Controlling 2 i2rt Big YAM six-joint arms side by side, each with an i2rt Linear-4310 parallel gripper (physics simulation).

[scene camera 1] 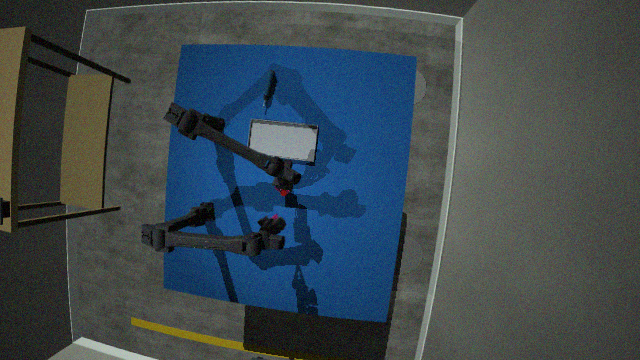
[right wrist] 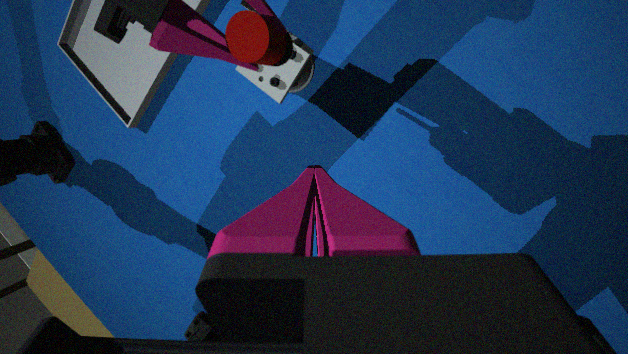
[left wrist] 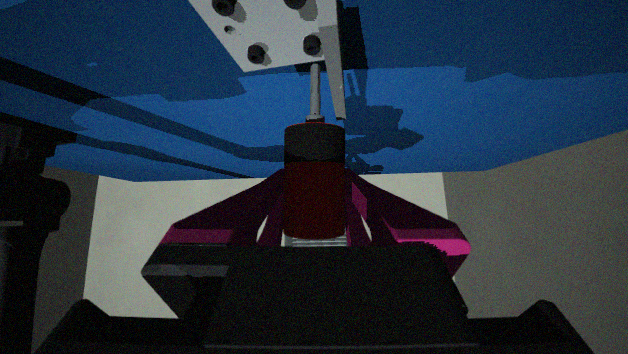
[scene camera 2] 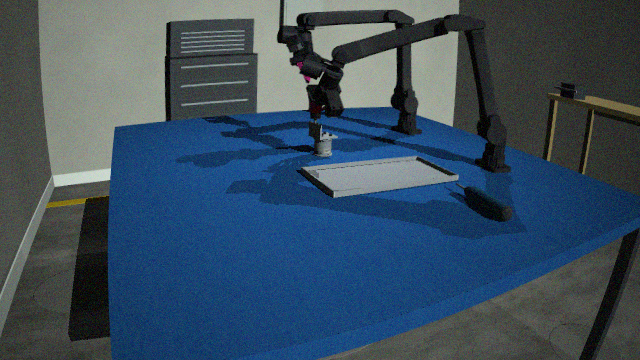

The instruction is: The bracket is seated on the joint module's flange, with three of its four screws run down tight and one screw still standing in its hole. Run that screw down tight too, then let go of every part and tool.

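Where they show: left gripper, between the fingertips: (scene camera 1: 285,193) (right wrist: 270,49) (left wrist: 314,177) (scene camera 2: 314,110); right gripper, between the fingertips: (scene camera 1: 276,214) (right wrist: 314,175) (scene camera 2: 307,82); left arm's base, origin of its link: (scene camera 1: 216,127) (right wrist: 54,152) (scene camera 2: 492,167); right arm's base, origin of its link: (scene camera 1: 207,211) (right wrist: 215,338) (left wrist: 24,126) (scene camera 2: 406,131).
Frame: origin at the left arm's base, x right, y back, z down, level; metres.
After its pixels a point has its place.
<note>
The pale bracket (left wrist: 270,25) {x 0.260, y -0.536, z -0.066 m} (right wrist: 281,94) {x 0.294, y -0.521, z -0.066 m} sits on the round joint module (scene camera 2: 324,148) {x 0.228, y -0.541, z -0.028 m} (right wrist: 306,79) {x 0.285, y -0.546, z -0.011 m}. In the left wrist view dark screw heads show on it, one (left wrist: 312,45) {x 0.266, y -0.559, z -0.072 m} beside the upright flange; I cannot tell which stands higher. My left gripper (left wrist: 314,177) {x 0.287, y -0.560, z -0.145 m} is shut on the red-and-black screwdriver (left wrist: 315,200) {x 0.264, y -0.558, z -0.161 m} (right wrist: 247,37) {x 0.284, y -0.559, z -0.177 m} (scene camera 1: 284,192) {x 0.279, y -0.563, z -0.178 m}, held upright over the bracket. Its shaft (left wrist: 315,90) {x 0.270, y -0.560, z -0.098 m} points at the screw beside the flange and ends at the plate's edge in that view; contact cannot be told. My right gripper (right wrist: 314,175) {x 0.390, y -0.556, z -0.229 m} (scene camera 2: 307,79) {x 0.390, y -0.556, z -0.229 m} (scene camera 1: 275,217) {x 0.390, y -0.556, z -0.229 m} is shut and empty, off to the side, above the table.
A shallow pale tray (scene camera 1: 282,140) {x -0.004, y -0.444, z -0.004 m} (scene camera 2: 380,175) {x -0.008, y -0.448, z -0.004 m} (right wrist: 125,85) {x 0.065, y -0.286, z -0.004 m} lies on the blue table (scene camera 1: 365,125) {x -0.203, y -0.915, z 0.000 m} (scene camera 2: 225,260) {x -0.400, y -0.942, z 0.000 m} close to the joint module. A second, dark teal screwdriver (scene camera 1: 270,86) {x -0.307, y -0.302, z -0.032 m} (scene camera 2: 487,204) {x -0.343, y -0.305, z -0.026 m} lies past the tray. The left arm reaches over the tray's corner in scene camera 1.
</note>
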